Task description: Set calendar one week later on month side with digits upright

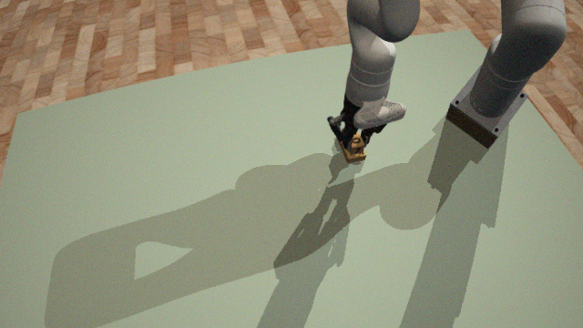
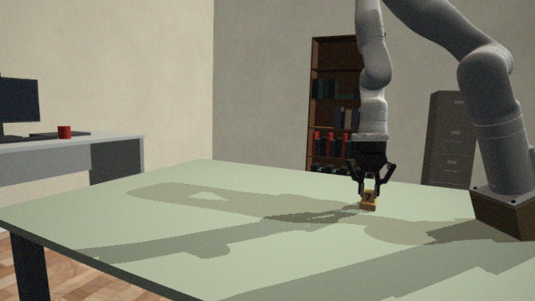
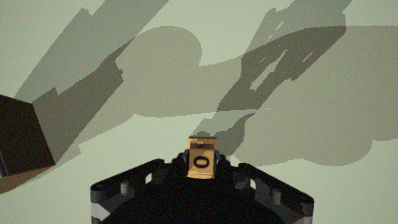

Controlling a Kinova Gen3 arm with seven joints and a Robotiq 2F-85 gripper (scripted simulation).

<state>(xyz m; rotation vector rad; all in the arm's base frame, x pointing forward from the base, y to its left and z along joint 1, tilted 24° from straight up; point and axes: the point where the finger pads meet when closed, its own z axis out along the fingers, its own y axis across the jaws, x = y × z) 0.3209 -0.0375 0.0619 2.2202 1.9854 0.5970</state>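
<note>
Right now the wooden tray is 20 mm to the right of my hand and 40 mm below it. Round my hand: cube: 30 mm to the right, 20 mm below.
</note>
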